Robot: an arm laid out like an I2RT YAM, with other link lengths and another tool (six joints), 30 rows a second.
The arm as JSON. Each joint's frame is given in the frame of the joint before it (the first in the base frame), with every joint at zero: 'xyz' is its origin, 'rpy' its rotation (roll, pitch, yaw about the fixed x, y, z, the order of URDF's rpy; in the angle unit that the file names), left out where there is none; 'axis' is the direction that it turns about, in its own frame. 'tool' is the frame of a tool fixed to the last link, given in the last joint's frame.
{
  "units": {
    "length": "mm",
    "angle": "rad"
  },
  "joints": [
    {
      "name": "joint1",
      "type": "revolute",
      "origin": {
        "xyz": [
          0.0,
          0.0,
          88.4
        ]
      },
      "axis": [
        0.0,
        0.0,
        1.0
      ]
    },
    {
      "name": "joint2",
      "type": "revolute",
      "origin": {
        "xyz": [
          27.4,
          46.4,
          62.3
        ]
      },
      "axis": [
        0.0,
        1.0,
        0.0
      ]
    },
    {
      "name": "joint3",
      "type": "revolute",
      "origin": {
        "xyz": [
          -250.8,
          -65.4,
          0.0
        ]
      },
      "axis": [
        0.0,
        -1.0,
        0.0
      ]
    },
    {
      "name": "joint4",
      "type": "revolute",
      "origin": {
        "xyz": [
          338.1,
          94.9,
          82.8
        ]
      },
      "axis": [
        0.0,
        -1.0,
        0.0
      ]
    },
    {
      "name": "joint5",
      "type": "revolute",
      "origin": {
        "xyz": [
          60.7,
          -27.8,
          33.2
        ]
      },
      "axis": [
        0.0,
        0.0,
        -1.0
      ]
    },
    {
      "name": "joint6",
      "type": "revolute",
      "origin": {
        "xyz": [
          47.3,
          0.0,
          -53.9
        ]
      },
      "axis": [
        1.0,
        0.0,
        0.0
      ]
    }
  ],
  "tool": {
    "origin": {
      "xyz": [
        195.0,
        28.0,
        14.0
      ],
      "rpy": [
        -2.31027,
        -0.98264,
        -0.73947
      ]
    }
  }
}
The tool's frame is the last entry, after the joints.
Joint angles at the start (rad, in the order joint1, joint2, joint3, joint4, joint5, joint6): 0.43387 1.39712 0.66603 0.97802 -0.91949 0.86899
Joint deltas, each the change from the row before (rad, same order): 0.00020 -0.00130 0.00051 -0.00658 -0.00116 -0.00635; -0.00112 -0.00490 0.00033 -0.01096 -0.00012 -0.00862; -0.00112 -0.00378 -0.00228 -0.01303 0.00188 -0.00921; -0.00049 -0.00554 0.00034 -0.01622 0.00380 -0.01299; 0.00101 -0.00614 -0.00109 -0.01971 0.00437 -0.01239; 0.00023 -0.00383 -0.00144 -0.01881 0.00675 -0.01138; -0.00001 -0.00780 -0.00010 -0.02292 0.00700 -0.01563; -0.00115 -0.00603 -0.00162 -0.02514 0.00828 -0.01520; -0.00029 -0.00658 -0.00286 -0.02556 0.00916 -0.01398; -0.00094 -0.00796 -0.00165 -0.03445 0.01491 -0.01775; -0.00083 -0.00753 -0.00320 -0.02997 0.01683 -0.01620; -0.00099 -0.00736 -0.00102 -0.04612 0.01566 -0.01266
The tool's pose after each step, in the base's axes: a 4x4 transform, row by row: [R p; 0 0 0 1], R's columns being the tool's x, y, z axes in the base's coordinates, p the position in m. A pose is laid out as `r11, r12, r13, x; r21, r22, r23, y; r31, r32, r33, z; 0, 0, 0, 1`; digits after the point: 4 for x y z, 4 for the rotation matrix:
0.8617, 0.4782, -0.1698, 0.3360; 0.1752, 0.0336, 0.9840, 0.4264; 0.4762, -0.8776, -0.0549, 0.2918; 0, 0, 0, 1
0.8606, 0.4810, -0.1674, 0.3362; 0.1753, 0.0289, 0.9841, 0.4261; 0.4782, -0.8762, -0.0595, 0.2920; 0, 0, 0, 1
0.8621, 0.4796, -0.1633, 0.3368; 0.1747, 0.0213, 0.9844, 0.4257; 0.4756, -0.8772, -0.0654, 0.2900; 0, 0, 0, 1
0.8618, 0.4822, -0.1573, 0.3376; 0.1725, 0.0130, 0.9849, 0.4255; 0.4770, -0.8760, -0.0720, 0.2895; 0, 0, 0, 1
0.8635, 0.4808, -0.1527, 0.3379; 0.1722, 0.0037, 0.9851, 0.4257; 0.4741, -0.8768, -0.0796, 0.2879; 0, 0, 0, 1
0.8669, 0.4769, -0.1454, 0.3393; 0.1693, -0.0072, 0.9855, 0.4257; 0.4689, -0.8789, -0.0870, 0.2853; 0, 0, 0, 1
0.8679, 0.4775, -0.1369, 0.3405; 0.1660, -0.0191, 0.9859, 0.4254; 0.4681, -0.8784, -0.0958, 0.2843; 0, 0, 0, 1
0.8719, 0.4731, -0.1267, 0.3426; 0.1617, -0.0340, 0.9862, 0.4247; 0.4622, -0.8804, -0.1061, 0.2813; 0, 0, 0, 1
0.8767, 0.4666, -0.1170, 0.3443; 0.1577, -0.0490, 0.9863, 0.4242; 0.4544, -0.8831, -0.1166, 0.2777; 0, 0, 0, 1
0.8835, 0.4574, -0.1014, 0.3476; 0.1494, -0.0701, 0.9863, 0.4232; 0.4441, -0.8865, -0.1303, 0.2735; 0, 0, 0, 1
0.8898, 0.4485, -0.0843, 0.3510; 0.1392, -0.0908, 0.9861, 0.4218; 0.4346, -0.8892, -0.1432, 0.2692; 0, 0, 0, 1
0.9024, 0.4249, -0.0712, 0.3547; 0.1321, -0.1157, 0.9845, 0.4206; 0.4101, -0.8978, -0.1606, 0.2622; 0, 0, 0, 1

